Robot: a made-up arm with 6 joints. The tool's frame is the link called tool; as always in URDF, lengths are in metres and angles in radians. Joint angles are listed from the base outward. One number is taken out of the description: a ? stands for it. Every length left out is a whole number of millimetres.
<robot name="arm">
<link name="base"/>
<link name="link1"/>
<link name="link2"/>
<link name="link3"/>
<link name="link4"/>
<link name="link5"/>
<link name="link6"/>
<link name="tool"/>
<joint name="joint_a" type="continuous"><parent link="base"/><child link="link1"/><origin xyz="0 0 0.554" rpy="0 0 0"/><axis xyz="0 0 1"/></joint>
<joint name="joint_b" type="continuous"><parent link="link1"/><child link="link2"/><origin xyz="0 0 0" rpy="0 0 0"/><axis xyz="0 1 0"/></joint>
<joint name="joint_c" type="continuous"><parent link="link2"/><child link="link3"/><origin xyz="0 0 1.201" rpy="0 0 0"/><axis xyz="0 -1 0"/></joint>
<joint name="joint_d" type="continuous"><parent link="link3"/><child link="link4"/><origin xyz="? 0 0" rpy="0 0 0"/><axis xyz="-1 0 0"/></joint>
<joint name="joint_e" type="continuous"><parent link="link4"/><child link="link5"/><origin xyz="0 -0.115 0" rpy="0 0 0"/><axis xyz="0 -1 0"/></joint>
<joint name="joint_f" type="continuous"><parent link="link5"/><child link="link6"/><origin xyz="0 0 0" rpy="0 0 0"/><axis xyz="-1 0 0"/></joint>
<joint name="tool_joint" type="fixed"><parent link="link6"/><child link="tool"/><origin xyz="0 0 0" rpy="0 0 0"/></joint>
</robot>
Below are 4 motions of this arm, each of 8 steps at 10 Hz.
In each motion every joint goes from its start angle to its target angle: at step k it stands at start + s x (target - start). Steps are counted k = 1, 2, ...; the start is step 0. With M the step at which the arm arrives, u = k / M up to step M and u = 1 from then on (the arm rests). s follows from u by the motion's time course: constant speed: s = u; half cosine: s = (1 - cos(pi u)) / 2; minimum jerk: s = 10 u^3 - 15 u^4 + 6 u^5.
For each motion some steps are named. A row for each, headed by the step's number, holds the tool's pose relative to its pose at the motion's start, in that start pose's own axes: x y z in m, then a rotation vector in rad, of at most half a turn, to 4 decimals.
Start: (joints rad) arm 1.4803 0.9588 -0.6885 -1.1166 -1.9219 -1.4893
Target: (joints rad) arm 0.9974 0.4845 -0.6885 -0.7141 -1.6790 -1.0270
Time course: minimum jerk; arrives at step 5
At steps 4, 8:
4: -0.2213 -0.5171 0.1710 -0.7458 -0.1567 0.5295
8: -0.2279 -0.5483 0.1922 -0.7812 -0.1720 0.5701

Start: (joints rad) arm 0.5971 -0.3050 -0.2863 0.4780 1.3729 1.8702
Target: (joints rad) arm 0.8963 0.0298 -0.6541 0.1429 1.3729 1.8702
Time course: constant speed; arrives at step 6
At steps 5, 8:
5: -0.4061 0.0816 0.5331 0.4550 -0.0293 0.4821
8: -0.4914 0.0500 0.6177 0.5223 -0.0564 0.5861

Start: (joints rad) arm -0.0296 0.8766 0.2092 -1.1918 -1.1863 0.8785
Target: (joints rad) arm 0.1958 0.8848 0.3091 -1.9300 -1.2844 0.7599
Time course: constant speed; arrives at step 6
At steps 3, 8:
3: 0.1966 0.1401 0.0445 0.1063 -0.1433 0.2974
8: 0.3889 0.3015 0.0684 0.2241 -0.2496 0.6173

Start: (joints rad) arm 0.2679 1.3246 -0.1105 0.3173 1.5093 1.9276
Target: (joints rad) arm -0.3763 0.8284 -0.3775 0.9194 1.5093 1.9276
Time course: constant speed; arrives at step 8
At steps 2, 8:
2: -0.0559 -0.0697 -0.2512 -0.0456 0.0255 -0.0361
8: -0.4791 -0.3446 -0.8443 -0.2522 0.0700 -0.0658

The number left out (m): 1.145
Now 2 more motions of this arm.
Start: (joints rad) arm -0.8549 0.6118 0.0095 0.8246 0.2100 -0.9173
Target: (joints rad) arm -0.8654 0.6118 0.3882 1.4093 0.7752 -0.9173
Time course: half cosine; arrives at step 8
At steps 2, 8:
2: 0.0039 0.0115 0.0691 -0.0929 -0.0879 0.0808
8: -0.0516 0.0959 0.4497 -0.6844 -0.4571 0.5353

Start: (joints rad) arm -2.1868 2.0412 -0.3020 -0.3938 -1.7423 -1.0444
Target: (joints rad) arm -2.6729 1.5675 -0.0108 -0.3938 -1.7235 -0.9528
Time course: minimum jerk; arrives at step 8
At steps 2, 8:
2: -0.0590 -0.0489 -0.0409 -0.0764 -0.0087 0.0670
8: -0.4386 -0.8003 -0.0762 -0.6185 -0.0256 0.7453

